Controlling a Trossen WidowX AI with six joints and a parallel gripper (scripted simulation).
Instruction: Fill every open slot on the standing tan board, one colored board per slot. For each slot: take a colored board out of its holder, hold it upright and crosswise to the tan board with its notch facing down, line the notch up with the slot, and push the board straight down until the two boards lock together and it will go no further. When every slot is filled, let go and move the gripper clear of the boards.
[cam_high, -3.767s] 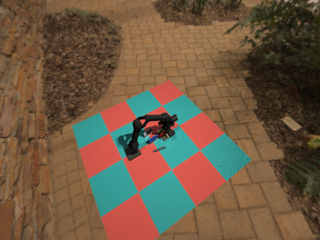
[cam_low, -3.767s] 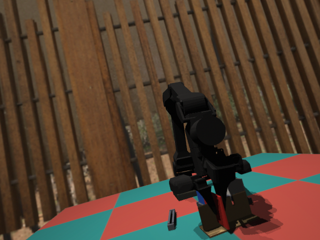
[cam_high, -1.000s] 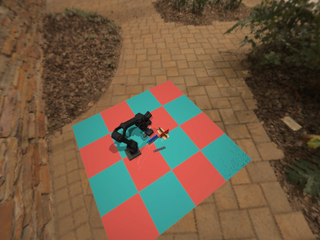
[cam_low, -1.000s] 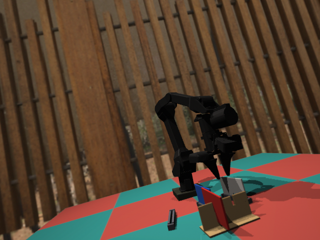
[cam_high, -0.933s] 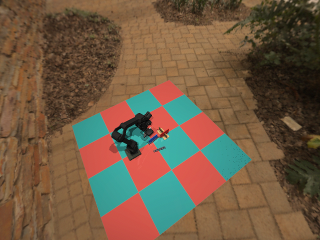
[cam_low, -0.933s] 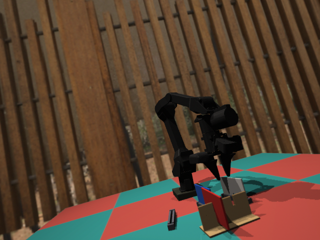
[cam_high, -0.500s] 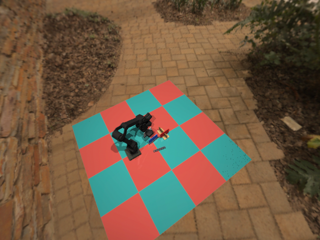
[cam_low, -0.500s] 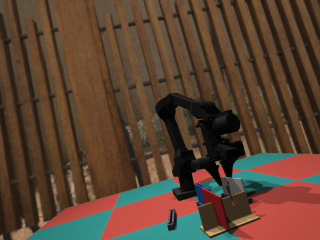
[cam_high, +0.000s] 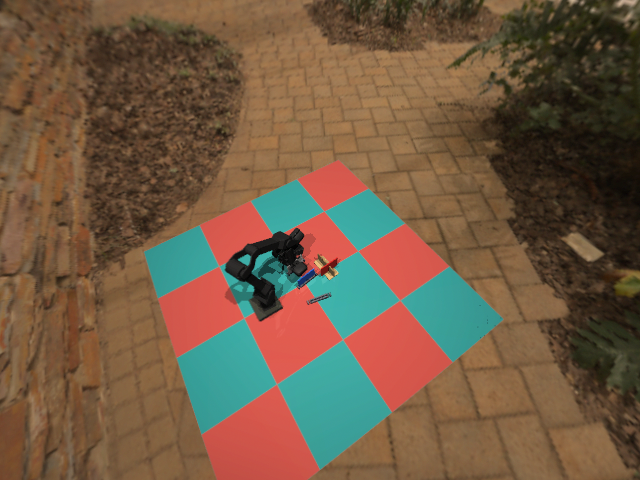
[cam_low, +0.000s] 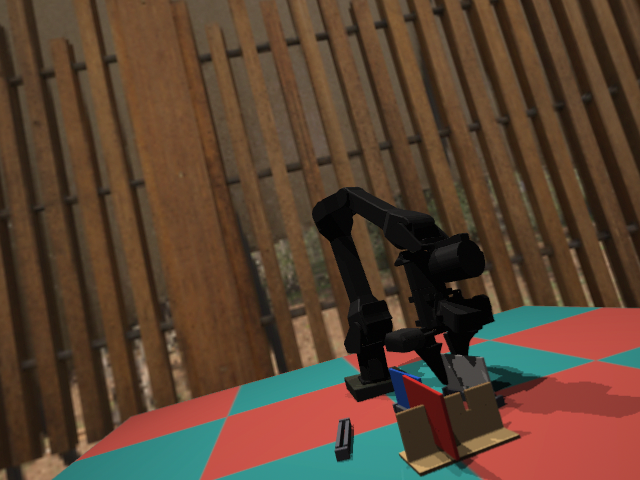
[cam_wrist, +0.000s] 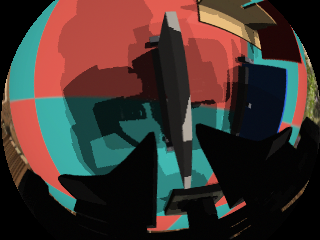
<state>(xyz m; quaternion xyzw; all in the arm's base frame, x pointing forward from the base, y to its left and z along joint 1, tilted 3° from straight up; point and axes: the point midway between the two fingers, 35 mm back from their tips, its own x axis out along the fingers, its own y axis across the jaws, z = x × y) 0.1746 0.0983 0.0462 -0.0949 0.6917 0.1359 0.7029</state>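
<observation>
Now: the tan board 16 cm ahead of my gripper tip and 7 cm to the right of it. Also, from my gripper tip: blue board: 9 cm to the right, 4 cm ahead; then red board: 16 cm ahead, 10 cm to the right, 2 cm above; then grey board: 3 cm ahead, 1 cm to the left.
</observation>
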